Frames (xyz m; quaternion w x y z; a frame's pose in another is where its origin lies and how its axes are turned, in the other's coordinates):
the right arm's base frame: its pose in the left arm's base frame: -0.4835 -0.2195 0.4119 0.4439 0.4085 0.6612 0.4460
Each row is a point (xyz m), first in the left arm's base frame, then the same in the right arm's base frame.
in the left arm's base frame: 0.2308 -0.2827 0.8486
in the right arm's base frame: -0.3508 0.5020 0.5743
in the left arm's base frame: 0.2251 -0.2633 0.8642
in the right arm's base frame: -0.3346 0.5212 0.5701
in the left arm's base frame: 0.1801 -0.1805 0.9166
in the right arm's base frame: -0.2565 0.5869 0.5352
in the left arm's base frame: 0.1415 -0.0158 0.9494
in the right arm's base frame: -0.0991 0.6568 0.5290
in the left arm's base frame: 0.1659 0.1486 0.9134
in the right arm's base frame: 0.0562 0.6701 0.5971
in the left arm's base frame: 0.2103 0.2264 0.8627
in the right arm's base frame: 0.1282 0.6491 0.6675
